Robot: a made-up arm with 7 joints. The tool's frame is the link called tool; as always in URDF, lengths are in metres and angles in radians. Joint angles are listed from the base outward.
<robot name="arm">
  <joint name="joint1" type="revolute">
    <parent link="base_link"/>
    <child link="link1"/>
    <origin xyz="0 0 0.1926"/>
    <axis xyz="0 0 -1"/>
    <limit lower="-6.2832" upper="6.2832"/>
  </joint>
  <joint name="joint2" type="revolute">
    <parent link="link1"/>
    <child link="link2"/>
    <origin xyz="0 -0.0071 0.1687"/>
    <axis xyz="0 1 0"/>
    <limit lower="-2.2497" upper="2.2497"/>
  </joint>
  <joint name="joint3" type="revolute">
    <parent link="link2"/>
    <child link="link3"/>
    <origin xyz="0 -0.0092 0.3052"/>
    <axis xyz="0 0 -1"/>
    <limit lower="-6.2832" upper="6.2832"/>
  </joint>
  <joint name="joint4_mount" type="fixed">
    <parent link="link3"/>
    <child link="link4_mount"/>
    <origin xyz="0 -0.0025 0.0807"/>
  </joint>
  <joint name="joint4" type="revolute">
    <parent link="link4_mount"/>
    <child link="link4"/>
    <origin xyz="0 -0.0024 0.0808"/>
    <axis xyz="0 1 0"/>
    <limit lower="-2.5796" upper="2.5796"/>
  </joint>
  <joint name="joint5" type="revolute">
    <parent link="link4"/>
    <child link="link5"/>
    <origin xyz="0 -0.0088 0.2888"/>
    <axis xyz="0 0 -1"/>
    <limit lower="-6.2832" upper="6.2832"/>
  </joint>
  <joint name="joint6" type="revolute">
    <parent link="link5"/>
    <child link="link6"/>
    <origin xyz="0 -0.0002 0.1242"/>
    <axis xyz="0 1 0"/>
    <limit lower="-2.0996" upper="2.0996"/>
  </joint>
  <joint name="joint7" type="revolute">
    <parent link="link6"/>
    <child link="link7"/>
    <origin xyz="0 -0.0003 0.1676"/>
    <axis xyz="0 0 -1"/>
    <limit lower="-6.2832" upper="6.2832"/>
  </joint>
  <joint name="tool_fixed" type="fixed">
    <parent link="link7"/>
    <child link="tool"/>
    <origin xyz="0 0 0" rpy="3.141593 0 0"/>
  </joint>
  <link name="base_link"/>
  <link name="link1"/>
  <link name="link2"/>
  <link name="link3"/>
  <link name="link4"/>
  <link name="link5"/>
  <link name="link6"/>
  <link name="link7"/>
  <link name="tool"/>
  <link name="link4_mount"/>
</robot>
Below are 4 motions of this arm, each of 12 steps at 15 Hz.
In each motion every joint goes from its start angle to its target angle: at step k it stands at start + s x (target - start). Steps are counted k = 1, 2, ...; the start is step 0. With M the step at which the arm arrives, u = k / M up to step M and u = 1 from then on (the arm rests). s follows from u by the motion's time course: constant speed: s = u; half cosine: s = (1 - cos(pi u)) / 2; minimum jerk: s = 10 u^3 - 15 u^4 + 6 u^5.
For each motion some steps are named. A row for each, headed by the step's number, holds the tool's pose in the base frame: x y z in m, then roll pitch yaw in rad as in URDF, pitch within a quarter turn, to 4 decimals.
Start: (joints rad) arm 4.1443 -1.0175 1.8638 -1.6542 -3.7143 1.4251 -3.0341
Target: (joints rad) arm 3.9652 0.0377 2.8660 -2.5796 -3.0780 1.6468 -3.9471
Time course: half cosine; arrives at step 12
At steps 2, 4, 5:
2: -0.2363 -0.3714 0.5574 -0.3828 -0.3050 -2.8022
4: -0.2474 -0.2273 0.5791 -0.1942 -0.2240 3.0420
5: -0.2417 -0.1409 0.5651 -0.1264 -0.0882 2.7842

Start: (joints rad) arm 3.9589 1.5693 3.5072 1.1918 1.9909 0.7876 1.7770
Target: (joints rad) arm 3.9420 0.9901 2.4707 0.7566 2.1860 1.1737 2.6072
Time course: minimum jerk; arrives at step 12
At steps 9, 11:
9: -0.3736 0.4621 1.0674 2.3109 -0.3219 1.5213
11: -0.3488 0.4594 1.0855 2.3627 -0.3628 1.5246

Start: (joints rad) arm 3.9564 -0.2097 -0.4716 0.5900 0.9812 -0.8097 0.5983
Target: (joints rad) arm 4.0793 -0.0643 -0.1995 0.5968 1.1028 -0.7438 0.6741
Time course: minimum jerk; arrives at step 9
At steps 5, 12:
5: -0.1715 -0.0154 1.3213 3.0806 -0.6854 1.0439
12: -0.2010 0.0701 1.3139 3.0198 -0.6649 0.8485

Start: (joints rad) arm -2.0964 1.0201 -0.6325 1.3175 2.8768 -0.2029 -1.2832
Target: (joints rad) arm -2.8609 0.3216 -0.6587 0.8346 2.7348 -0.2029 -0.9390
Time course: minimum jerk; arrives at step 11
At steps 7, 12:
7: -0.7626 0.0784 0.8517 1.6040 0.1140 1.7539
12: -0.6472 -0.0822 1.0380 1.8725 -0.0507 1.9315

